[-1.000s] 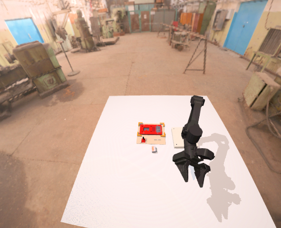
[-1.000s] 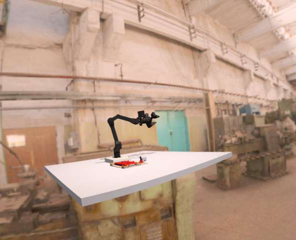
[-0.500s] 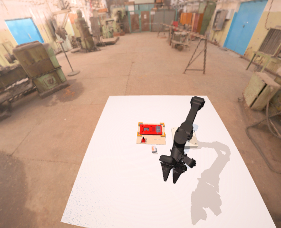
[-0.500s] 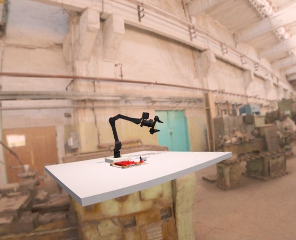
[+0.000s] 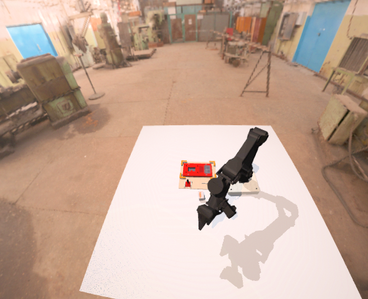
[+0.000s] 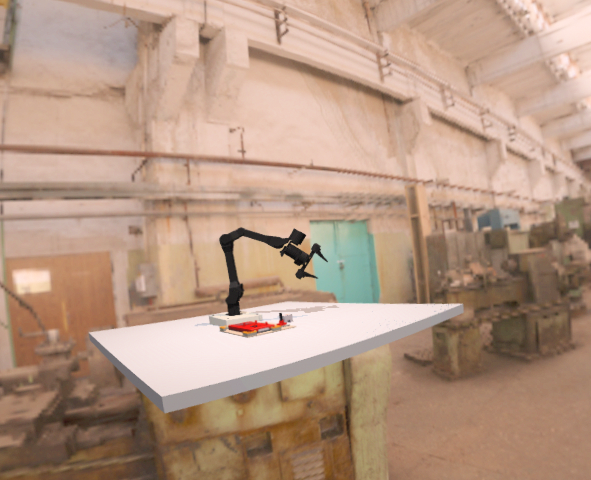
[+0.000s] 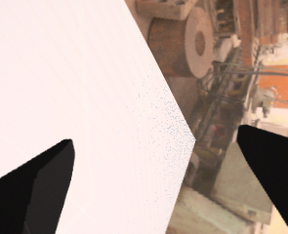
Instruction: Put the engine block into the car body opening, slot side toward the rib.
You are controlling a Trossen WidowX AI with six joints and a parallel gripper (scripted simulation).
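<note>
Now: the engine block 1 cm behind my gripper tip, 24 cm to the right of it and 20 cm below it.
</note>
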